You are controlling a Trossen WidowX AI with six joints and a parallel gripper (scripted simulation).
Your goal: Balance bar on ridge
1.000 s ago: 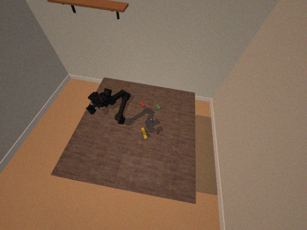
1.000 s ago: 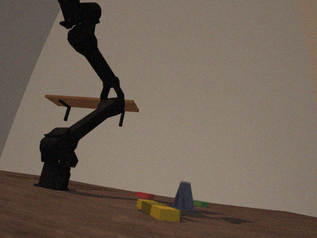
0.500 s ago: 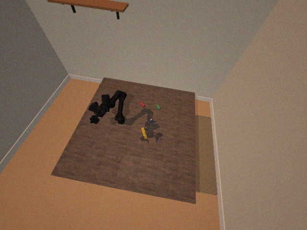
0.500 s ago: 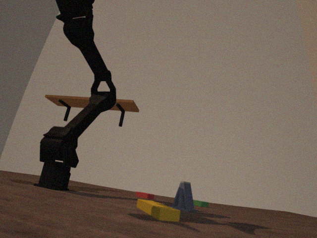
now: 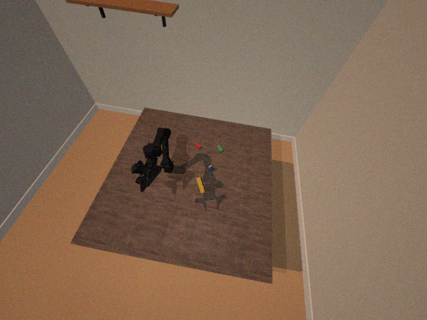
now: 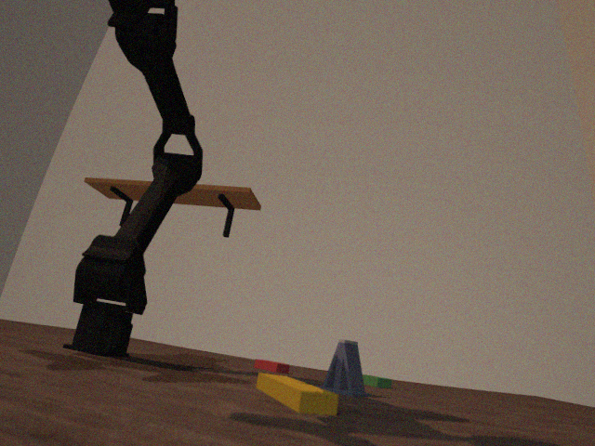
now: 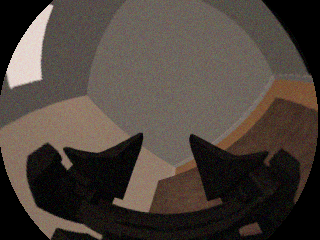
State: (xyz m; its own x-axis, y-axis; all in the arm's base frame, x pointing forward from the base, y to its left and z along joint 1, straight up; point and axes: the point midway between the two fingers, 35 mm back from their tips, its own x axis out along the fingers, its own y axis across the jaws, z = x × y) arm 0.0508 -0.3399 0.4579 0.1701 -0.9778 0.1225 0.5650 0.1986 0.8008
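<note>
The yellow bar is 45 cm below my gripper tip, 28 cm to the left of it and 23 cm ahead of it. Also, from my gripper tip: small red block: 66 cm to the left, 45 cm below, 13 cm ahead; small green block: 66 cm to the left, 45 cm below, 33 cm ahead.
</note>
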